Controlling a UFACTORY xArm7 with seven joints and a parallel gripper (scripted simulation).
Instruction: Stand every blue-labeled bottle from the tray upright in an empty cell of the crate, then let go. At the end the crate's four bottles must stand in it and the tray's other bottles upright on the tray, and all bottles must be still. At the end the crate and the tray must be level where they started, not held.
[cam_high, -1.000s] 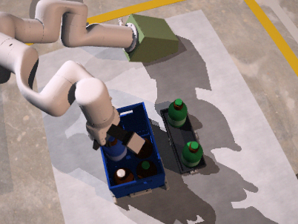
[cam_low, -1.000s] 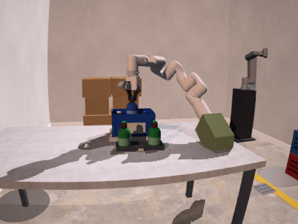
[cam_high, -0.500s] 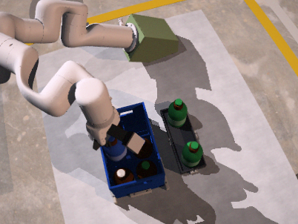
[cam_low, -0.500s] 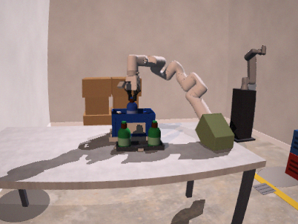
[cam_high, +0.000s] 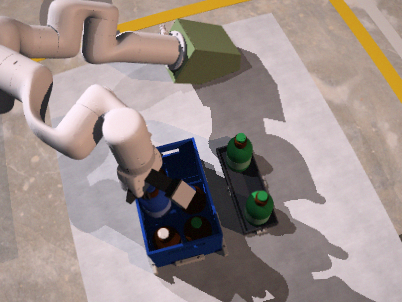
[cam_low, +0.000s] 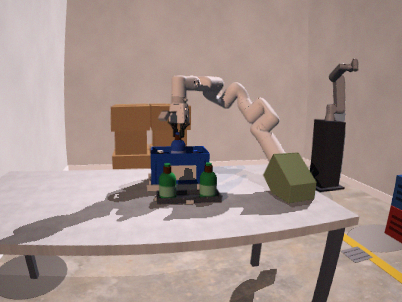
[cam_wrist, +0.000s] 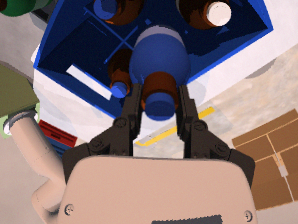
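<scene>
The blue-labeled bottle is 7 cm below my hand. The rest, counted from my hand: black tray (26 cm to the left, 24 cm below); blue crate (1 cm ahead, 5 cm to the left, 17 cm below).
</scene>
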